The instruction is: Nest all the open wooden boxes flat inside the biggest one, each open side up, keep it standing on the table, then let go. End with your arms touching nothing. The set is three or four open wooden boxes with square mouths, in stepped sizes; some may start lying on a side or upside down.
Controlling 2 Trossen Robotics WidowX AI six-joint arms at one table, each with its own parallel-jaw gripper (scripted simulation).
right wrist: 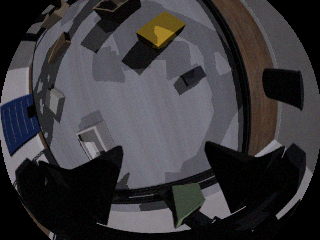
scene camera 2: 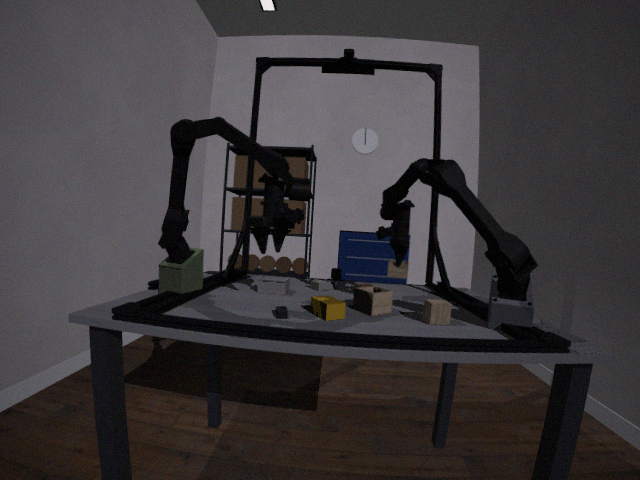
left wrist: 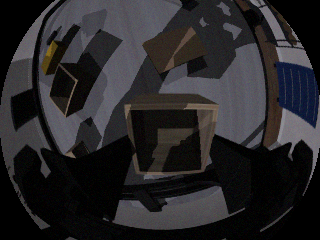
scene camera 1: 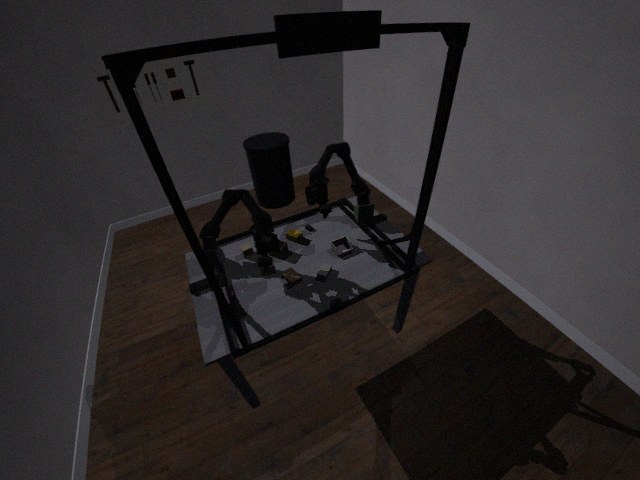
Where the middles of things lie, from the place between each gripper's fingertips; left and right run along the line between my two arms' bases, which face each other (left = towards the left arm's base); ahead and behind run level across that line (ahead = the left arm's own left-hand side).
Labels:
Right now the yellow block [scene camera 2: 328, 308] is 4 cm ahead of my right hand [scene camera 2: 270, 253], 18 cm to the left of it and 16 cm below it.
My left hand [scene camera 2: 398, 265] is 270 mm short of the yellow block, 210 mm to the left of it and 130 mm above it.

